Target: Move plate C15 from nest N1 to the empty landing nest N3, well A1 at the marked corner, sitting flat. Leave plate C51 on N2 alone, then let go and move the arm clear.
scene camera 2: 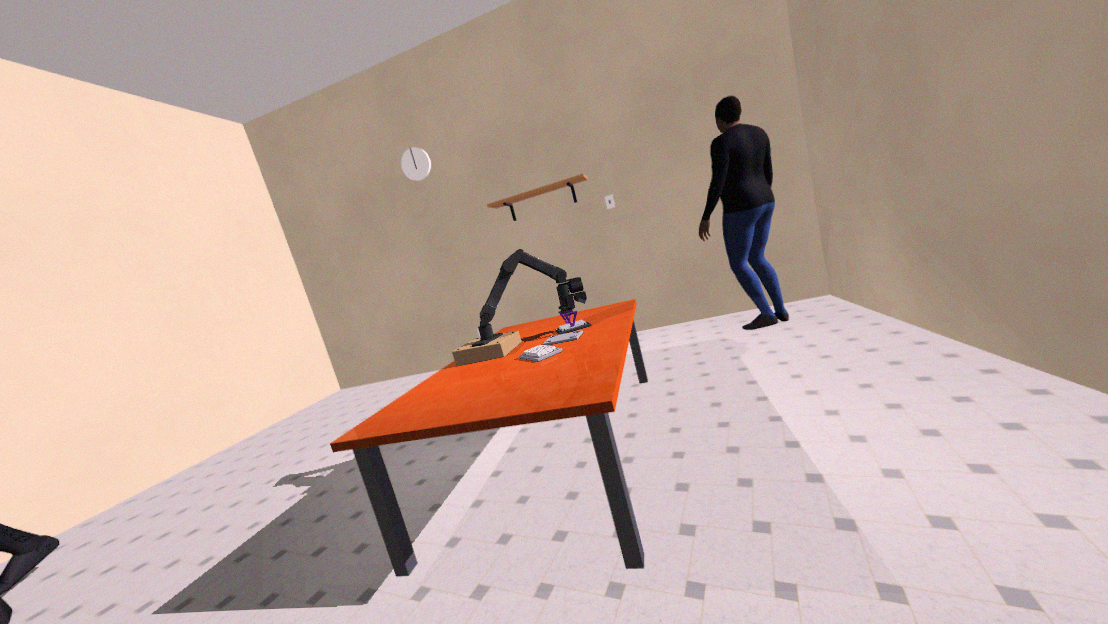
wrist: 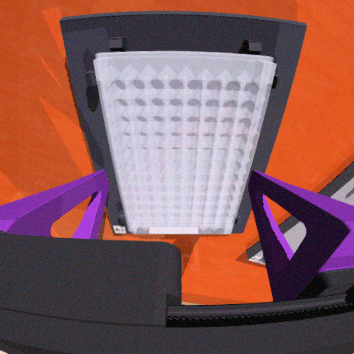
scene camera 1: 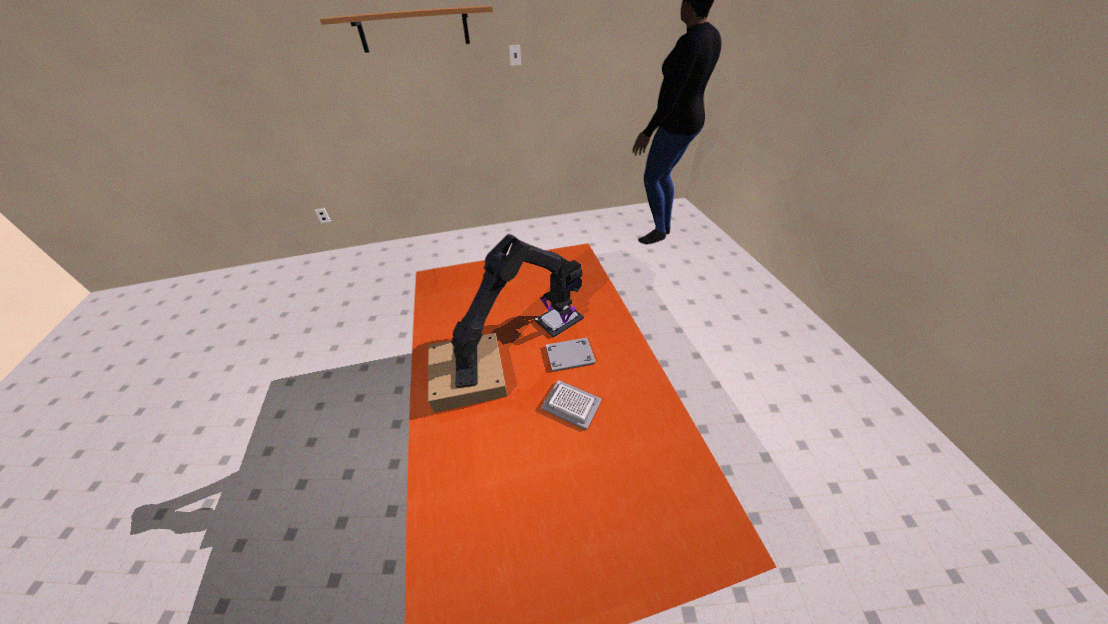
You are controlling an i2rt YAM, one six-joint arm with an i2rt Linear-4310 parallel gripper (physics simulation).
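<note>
A clear well plate [scene camera 1: 551,319] [scene camera 2: 572,327] [wrist: 185,135] lies on a dark nest [scene camera 1: 553,333] [wrist: 185,27] at the table's far end, inside its corner posts. My gripper [scene camera 1: 559,314] [scene camera 2: 570,321] [wrist: 178,177] is open, one purple fingertip beside each long side of this plate, with small gaps. The middle grey nest [scene camera 1: 569,355] [scene camera 2: 563,337] holds no plate. A white well plate [scene camera 1: 572,400] [scene camera 2: 541,351] sits on the nearest grey nest [scene camera 1: 586,423]. Plate and nest names are too small to read. The clear plate's near end is close to the nest's labelled edge in the wrist view.
The arm stands on a wooden block [scene camera 1: 465,396] [scene camera 2: 486,353] at the left edge of the orange table [scene camera 1: 496,496] [scene camera 2: 496,395]. A person [scene camera 1: 686,85] [scene camera 2: 748,166] in black stands beyond the table. A wall shelf [scene camera 1: 407,15] [scene camera 2: 538,191] hangs behind.
</note>
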